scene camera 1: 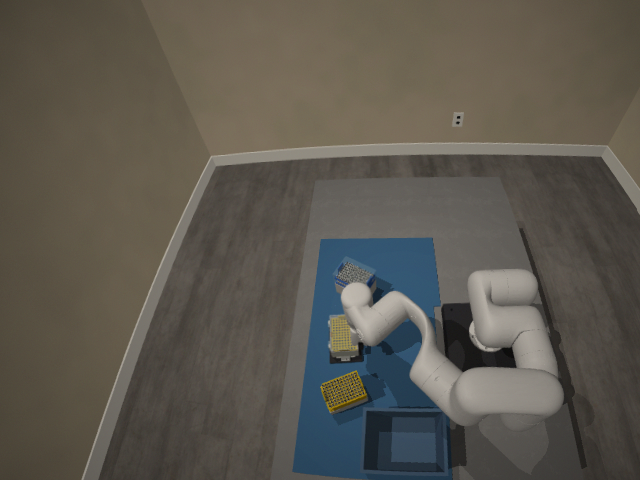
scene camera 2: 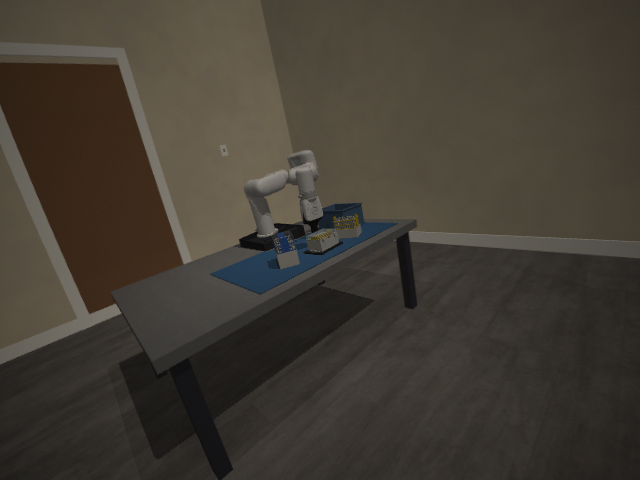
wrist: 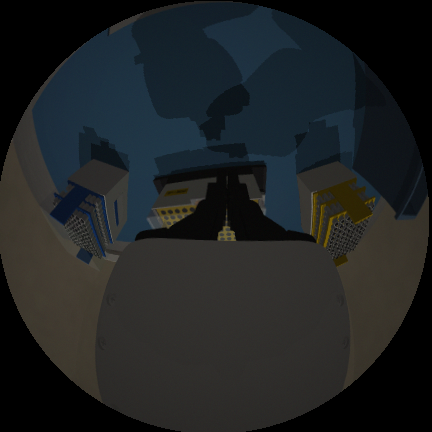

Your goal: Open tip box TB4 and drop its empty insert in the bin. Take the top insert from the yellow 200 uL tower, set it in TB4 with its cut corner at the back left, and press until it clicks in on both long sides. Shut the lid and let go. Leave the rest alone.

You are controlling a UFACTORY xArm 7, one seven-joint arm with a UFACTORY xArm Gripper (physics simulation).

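Tip box TB4 [scene camera 1: 342, 354] [scene camera 2: 321, 244] [wrist: 200, 188] sits on a black base [scene camera 1: 335, 360] [scene camera 2: 336, 246] [wrist: 251, 167] in the middle of the blue mat. A yellow insert [scene camera 1: 341, 331] [wrist: 170, 216] with a grid of holes shows at its top. I cannot tell the lid's state or whether the insert is clicked in. My gripper [scene camera 2: 314, 227] [wrist: 225, 182] is shut and empty, at the box's robot-facing side; the arm hides it in scene camera 1. The yellow tower [scene camera 1: 343, 391] [scene camera 2: 348, 228] [wrist: 345, 212] stands toward the bin [scene camera 1: 405, 410] [scene camera 2: 326, 220] [wrist: 407, 210].
A blue tower [scene camera 1: 354, 276] [scene camera 2: 286, 251] [wrist: 95, 210] stands on the other side of TB4 from the yellow tower. The blue mat [scene camera 1: 382, 255] [scene camera 2: 242, 273] [wrist: 175, 137] lies on a grey table [scene camera 1: 408, 206] [scene camera 2: 175, 299]. The arm reaches over TB4's robot-facing edge.
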